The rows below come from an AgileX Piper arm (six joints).
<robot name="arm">
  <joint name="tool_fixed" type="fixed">
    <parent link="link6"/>
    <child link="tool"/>
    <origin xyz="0 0 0" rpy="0 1.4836 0"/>
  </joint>
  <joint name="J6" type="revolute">
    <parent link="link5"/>
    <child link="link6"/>
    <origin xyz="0.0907 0 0.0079" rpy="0 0 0"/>
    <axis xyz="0.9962 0 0.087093"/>
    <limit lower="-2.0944" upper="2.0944"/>
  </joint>
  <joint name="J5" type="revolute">
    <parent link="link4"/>
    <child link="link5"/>
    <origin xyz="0 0 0" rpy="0 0 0"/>
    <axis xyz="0 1 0"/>
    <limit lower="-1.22" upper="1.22"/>
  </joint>
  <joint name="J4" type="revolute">
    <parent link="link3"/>
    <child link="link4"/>
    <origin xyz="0.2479 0 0.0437" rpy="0 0 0"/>
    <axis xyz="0.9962 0 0.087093"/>
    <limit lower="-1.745" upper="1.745"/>
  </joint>
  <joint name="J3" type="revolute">
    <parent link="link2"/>
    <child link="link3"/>
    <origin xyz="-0.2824 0 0.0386" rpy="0 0 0"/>
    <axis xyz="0 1 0"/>
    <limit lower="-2.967" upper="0"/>
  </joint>
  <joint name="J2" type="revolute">
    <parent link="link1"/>
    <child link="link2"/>
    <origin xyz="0 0 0" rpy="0 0 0"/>
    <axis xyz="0 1 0"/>
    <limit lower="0" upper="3.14"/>
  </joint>
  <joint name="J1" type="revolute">
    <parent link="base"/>
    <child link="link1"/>
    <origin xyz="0 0 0.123" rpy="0 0 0"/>
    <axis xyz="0 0 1"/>
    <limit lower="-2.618" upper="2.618"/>
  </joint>
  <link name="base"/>
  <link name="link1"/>
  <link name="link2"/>
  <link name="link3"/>
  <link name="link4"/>
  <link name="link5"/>
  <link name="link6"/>
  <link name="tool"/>
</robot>
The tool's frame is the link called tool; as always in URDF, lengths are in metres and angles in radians.
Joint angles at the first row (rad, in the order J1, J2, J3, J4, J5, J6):
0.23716, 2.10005, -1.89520, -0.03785, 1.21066, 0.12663
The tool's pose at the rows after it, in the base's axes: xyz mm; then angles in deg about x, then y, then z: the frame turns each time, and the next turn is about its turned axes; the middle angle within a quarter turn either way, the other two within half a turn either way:
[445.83 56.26 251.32 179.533 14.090 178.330]
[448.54 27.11 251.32 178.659 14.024 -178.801]
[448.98 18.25 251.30 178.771 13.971 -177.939]
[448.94 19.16 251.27 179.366 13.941 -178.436]
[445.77 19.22 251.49 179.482 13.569 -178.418]
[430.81 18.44 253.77 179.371 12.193 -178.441]
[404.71 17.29 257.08 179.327 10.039 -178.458]
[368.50 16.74 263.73 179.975 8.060 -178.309]
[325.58 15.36 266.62 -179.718 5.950 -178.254]
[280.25 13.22 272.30 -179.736 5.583 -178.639]
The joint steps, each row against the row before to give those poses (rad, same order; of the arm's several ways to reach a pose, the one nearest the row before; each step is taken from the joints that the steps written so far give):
-0.10347, 0.00001, 0.00000, -0.00521, -0.00002, -0.01283
-0.06538, -0.00003, 0.00003, 0.00117, 0.00000, -0.01746
-0.02117, 0.00000, -0.00002, 0.00751, 0.00002, -0.00766
-0.00001, 0.00003, -0.00003, 0.01079, 0.00000, -0.00999
0.00001, -0.01130, 0.01770, 0.00239, -0.00001, 0.00010
0.00000, -0.05428, 0.07938, -0.00090, -0.00101, 0.00000
0.00000, -0.09074, 0.12914, 0.00096, -0.00082, -0.00001
-0.00001, -0.12521, 0.15818, 0.01362, 0.00097, 0.00000
0.00001, -0.14117, 0.17767, 0.00752, 0.00003, -0.00091
0.00000, -0.15847, 0.16489, 0.00000, 0.00000, -0.00675

